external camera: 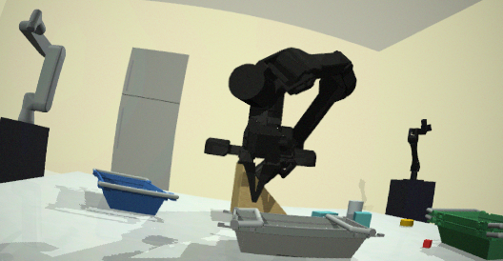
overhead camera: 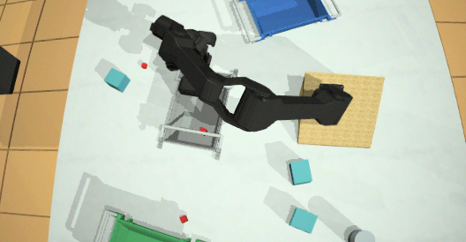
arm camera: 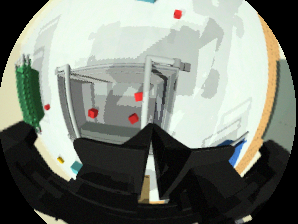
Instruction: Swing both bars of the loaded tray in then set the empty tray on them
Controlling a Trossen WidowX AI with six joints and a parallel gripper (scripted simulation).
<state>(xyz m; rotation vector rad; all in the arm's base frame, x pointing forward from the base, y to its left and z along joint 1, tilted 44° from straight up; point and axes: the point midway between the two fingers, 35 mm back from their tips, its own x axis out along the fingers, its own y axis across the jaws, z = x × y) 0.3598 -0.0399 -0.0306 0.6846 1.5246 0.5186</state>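
My gripper tip is 24 cm past the blue tray, 28 cm to the left of it and 4 cm above it. From my gripper tip the other things lie so: grey cylinder (47 cm behind, 42 cm to the left, 5 cm below).
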